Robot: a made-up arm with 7 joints. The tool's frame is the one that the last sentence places.
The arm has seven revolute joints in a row. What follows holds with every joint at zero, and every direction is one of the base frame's. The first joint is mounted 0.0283 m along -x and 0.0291 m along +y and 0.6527 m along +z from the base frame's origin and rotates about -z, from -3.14 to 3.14 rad. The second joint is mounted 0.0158 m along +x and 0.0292 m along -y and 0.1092 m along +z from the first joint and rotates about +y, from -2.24 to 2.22 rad. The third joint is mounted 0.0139 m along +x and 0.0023 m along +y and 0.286 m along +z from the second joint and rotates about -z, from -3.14 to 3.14 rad. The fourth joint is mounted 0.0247 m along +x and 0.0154 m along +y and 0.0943 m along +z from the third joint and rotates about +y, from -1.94 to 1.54 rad. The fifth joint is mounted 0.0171 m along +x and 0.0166 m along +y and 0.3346 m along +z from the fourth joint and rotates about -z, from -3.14 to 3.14 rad. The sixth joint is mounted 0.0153 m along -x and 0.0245 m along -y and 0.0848 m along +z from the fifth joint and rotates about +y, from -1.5 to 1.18 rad. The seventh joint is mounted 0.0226 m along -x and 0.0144 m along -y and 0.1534 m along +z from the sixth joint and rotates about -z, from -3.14 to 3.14 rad. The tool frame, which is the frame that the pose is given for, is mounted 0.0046 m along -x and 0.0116 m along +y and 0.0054 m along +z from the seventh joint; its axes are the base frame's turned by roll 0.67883, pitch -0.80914 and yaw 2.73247 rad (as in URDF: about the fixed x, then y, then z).
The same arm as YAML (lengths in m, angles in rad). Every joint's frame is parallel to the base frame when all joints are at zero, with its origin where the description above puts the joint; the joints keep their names.
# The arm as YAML. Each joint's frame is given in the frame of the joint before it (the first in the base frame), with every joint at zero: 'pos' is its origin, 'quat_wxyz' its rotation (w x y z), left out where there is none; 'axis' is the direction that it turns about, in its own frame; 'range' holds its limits. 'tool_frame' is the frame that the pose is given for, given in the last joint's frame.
length_unit: m
angle_unit: rad
joints:
  - joint: joint 1
    pos: [-0.0283, 0.0291, 0.6527]
    axis: [0.0, 0.0, -1.0]
    range: [-3.14, 3.14]
  - joint: joint 2
    pos: [0.0158, -0.0292, 0.1092]
    axis: [0.0, 1.0, 0.0]
    range: [-2.24, 2.22]
  - joint: joint 3
    pos: [0.0139, 0.0023, 0.286]
    axis: [0.0, 0.0, -1.0]
    range: [-3.14, 3.14]
  - joint: joint 4
    pos: [0.0247, 0.0154, 0.0943]
    axis: [0.0, 1.0, 0.0]
    range: [-1.94, 1.54]
  - joint: joint 5
    pos: [0.0171, 0.0166, 0.3346]
    axis: [0.0, 0.0, -1.0]
    range: [-3.14, 3.14]
  - joint: joint 6
    pos: [-0.0153, -0.0245, 0.0848]
    axis: [0.0, 1.0, 0.0]
    range: [-1.5, 1.18]
  - joint: joint 7
    pos: [-0.0226, -0.0144, 0.1534]
    axis: [0.0, 0.0, -1.0]
    range: [-3.14, 3.14]
tool_frame:
  pos: [-0.0046, 0.0116, 0.0054]
  quat_wxyz: [0.047766, 0.4256, 0.224279, 0.875375]

